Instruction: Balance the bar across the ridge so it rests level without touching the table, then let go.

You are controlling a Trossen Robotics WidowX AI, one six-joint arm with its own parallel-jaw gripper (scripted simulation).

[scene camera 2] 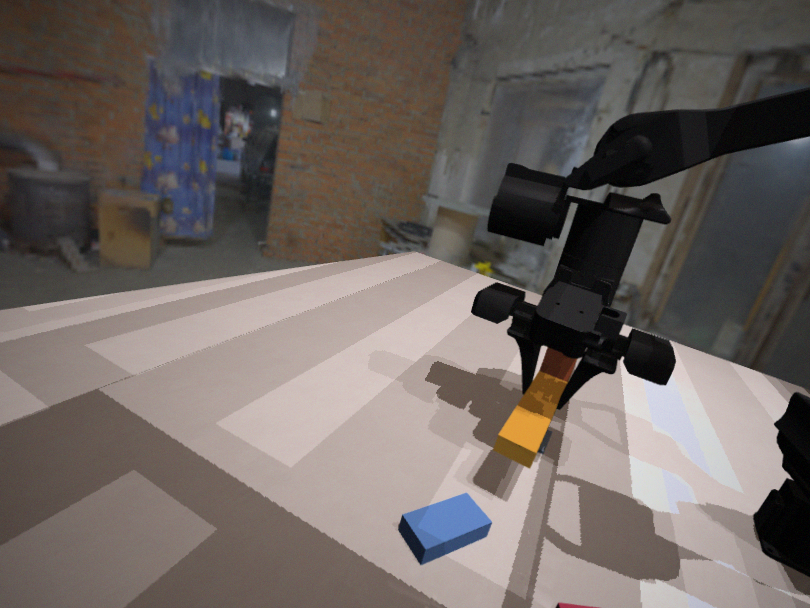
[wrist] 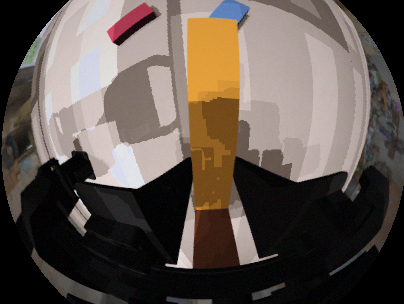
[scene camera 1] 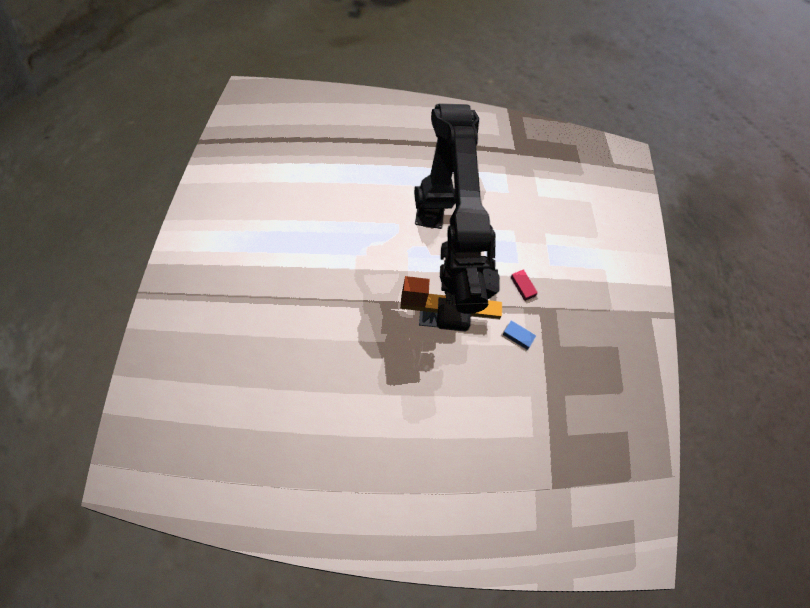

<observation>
my gripper: holds an orange bar (scene camera 2: pixel 520 438)
</observation>
